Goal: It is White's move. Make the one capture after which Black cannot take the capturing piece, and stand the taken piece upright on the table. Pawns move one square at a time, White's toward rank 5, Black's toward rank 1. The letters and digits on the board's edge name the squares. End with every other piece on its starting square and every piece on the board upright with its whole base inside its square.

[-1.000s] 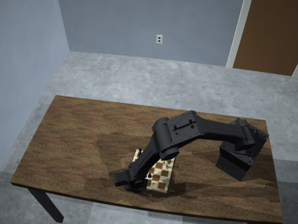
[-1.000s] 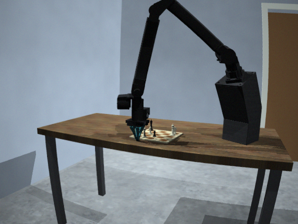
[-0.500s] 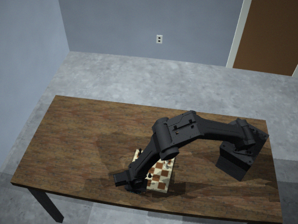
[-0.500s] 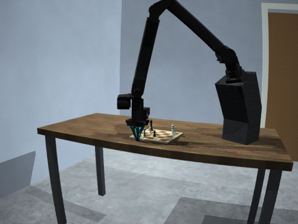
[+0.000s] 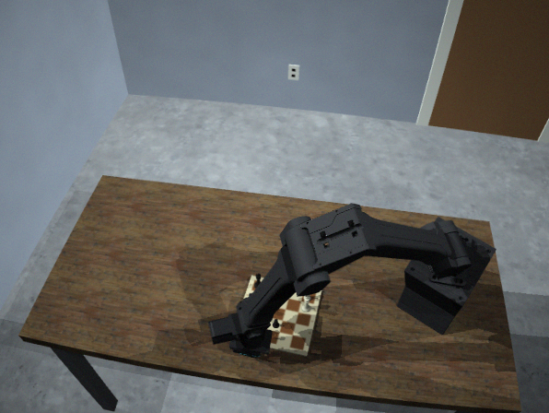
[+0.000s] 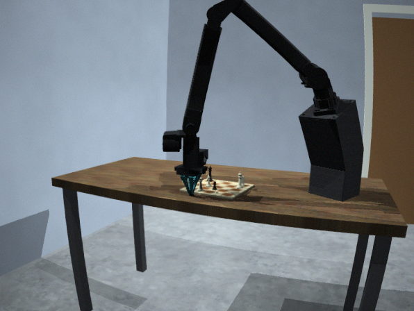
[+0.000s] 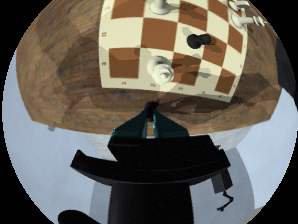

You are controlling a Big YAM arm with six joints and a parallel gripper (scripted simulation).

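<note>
Now: the chessboard 2 cm behind my hand, 15 cm to the right of it and 1 cm below it. From my hand the other things lie so: tall black piece 6 cm ahead, 22 cm to the right, 2 cm above; then tall white piece 9 cm behind, 19 cm to the right, 2 cm above.
</note>
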